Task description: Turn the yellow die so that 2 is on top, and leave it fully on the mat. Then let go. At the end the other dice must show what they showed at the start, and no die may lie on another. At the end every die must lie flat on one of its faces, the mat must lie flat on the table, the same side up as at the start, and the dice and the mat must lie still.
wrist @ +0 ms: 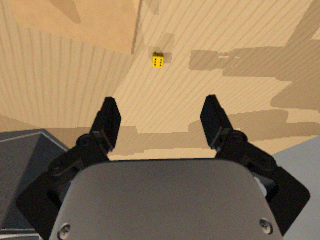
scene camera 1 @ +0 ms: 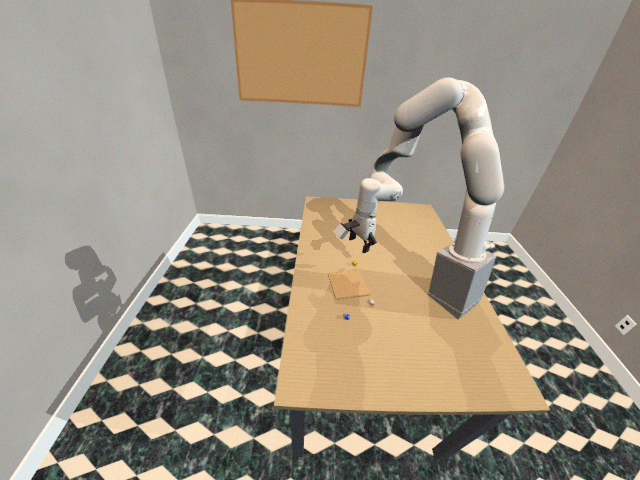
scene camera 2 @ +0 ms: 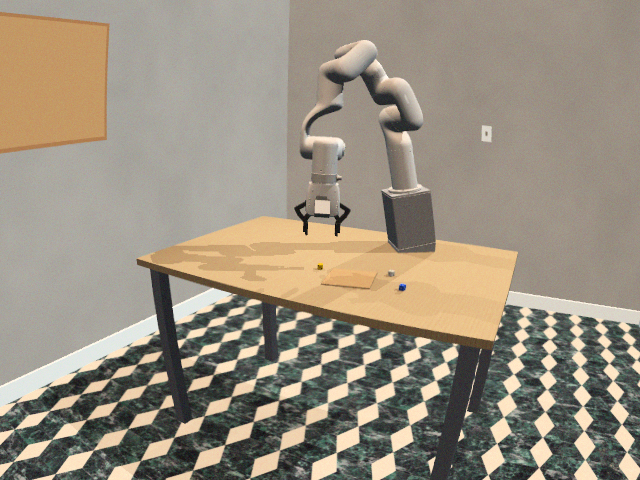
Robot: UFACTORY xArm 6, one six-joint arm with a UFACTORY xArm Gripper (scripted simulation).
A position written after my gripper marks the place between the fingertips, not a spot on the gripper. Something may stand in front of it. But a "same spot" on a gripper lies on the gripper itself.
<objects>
my gripper: wrist 160,106; scene camera 1; scene camera 2
same spot on my gripper: (scene camera 2: 325,208) = (scene camera 1: 340,232)
</objects>
